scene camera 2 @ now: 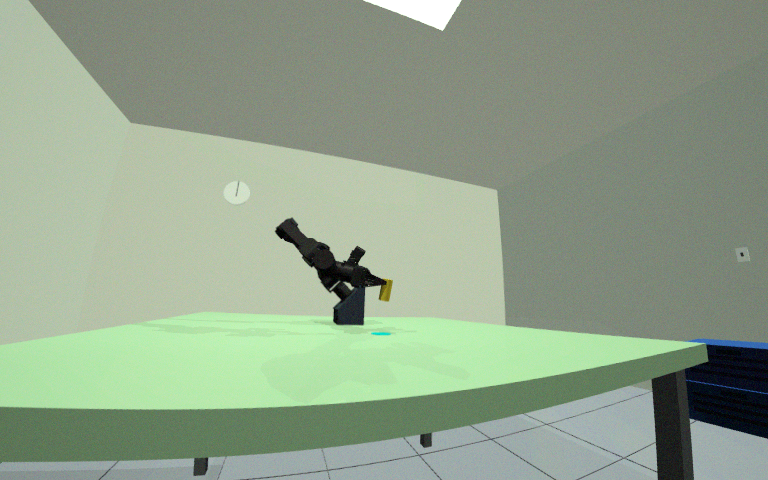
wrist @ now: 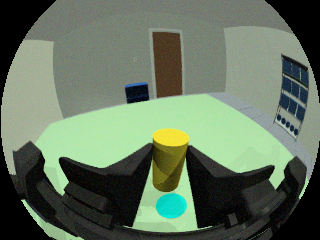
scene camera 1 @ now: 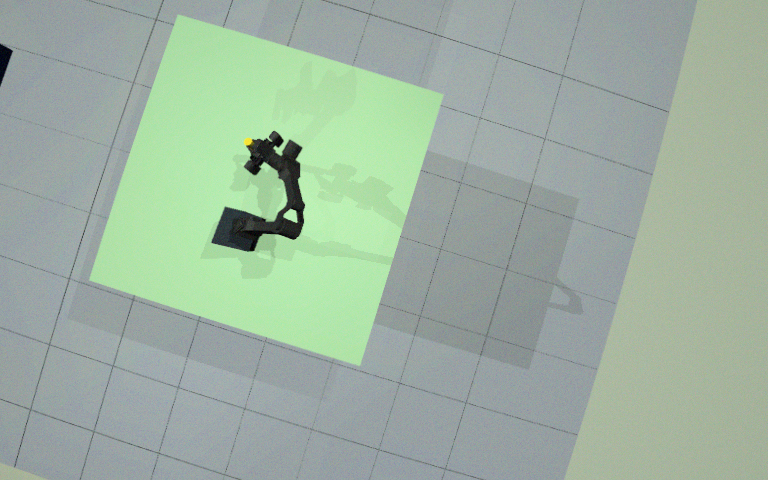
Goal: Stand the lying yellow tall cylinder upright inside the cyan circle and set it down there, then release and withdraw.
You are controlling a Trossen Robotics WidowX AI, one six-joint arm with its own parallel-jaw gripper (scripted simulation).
Path:
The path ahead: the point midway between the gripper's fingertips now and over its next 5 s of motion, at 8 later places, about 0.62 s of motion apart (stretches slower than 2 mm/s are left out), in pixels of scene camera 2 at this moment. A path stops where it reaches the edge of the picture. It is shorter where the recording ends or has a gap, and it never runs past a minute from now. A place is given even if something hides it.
My gripper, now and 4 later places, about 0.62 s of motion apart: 386, 282; 383, 279; 382, 291; 381, 313; 381, 297

